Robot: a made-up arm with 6 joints. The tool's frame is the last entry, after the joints.
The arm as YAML. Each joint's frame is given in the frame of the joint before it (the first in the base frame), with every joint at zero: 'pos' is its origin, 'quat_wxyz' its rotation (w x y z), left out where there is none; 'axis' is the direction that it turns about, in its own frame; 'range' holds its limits. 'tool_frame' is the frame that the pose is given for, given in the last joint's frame.
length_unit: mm
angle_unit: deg
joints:
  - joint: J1
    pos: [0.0, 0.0, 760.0]
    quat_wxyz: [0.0, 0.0, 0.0, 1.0]
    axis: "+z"
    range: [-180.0, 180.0]
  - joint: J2
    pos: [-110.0, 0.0, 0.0]
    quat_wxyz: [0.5, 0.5, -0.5, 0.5]
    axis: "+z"
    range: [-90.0, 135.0]
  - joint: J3
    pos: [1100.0, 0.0, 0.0]
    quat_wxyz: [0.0, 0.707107, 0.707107, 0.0]
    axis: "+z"
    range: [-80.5, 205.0]
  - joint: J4
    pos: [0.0, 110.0, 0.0]
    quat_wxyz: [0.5, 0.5, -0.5, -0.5]
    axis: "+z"
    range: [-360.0, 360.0]
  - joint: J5
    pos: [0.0, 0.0, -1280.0]
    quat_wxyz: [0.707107, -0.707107, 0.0, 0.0]
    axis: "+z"
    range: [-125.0, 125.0]
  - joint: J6
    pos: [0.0, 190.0, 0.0]
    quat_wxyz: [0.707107, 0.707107, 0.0, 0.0]
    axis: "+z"
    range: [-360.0, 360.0]
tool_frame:
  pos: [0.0, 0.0, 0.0]
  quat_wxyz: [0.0, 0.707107, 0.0, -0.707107]
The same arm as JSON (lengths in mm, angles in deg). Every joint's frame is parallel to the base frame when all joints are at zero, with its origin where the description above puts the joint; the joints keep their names.
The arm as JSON. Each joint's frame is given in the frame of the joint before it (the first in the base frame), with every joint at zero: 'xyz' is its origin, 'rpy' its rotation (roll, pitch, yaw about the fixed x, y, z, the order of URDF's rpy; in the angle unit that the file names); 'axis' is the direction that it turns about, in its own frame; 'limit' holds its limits. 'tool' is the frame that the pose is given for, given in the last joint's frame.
{"units": {"length": "mm", "angle": "deg"}, "joints": [
  {"name": "J1", "type": "revolute", "origin": {"xyz": [0.0, 0.0, 760.0], "rpy": [0.0, 0.0, 0.0]}, "axis": [0.0, 0.0, 1.0], "limit": {"lower": -180.0, "upper": 180.0}},
  {"name": "J2", "type": "revolute", "origin": {"xyz": [110.0, 0.0, 0.0], "rpy": [0.0, 0.0, 0.0]}, "axis": [0.0, 1.0, 0.0], "limit": {"lower": -90.0, "upper": 135.0}},
  {"name": "J3", "type": "revolute", "origin": {"xyz": [0.0, 0.0, 1100.0], "rpy": [0.0, 0.0, 0.0]}, "axis": [0.0, -1.0, 0.0], "limit": {"lower": -80.5, "upper": 205.0}},
  {"name": "J4", "type": "revolute", "origin": {"xyz": [0.0, 0.0, 110.0], "rpy": [0.0, 0.0, 0.0]}, "axis": [-1.0, 0.0, 0.0], "limit": {"lower": -360.0, "upper": 360.0}},
  {"name": "J5", "type": "revolute", "origin": {"xyz": [1280.0, 0.0, 0.0], "rpy": [0.0, 0.0, 0.0]}, "axis": [0.0, -1.0, 0.0], "limit": {"lower": -125.0, "upper": 125.0}},
  {"name": "J6", "type": "revolute", "origin": {"xyz": [190.0, 0.0, 0.0], "rpy": [0.0, 0.0, 0.0]}, "axis": [-1.0, 0.0, 0.0], "limit": {"lower": -360.0, "upper": 360.0}}
], "tool": {"origin": {"xyz": [0.0, 0.0, 0.0], "rpy": [0.0, 0.0, 0.0]}}}

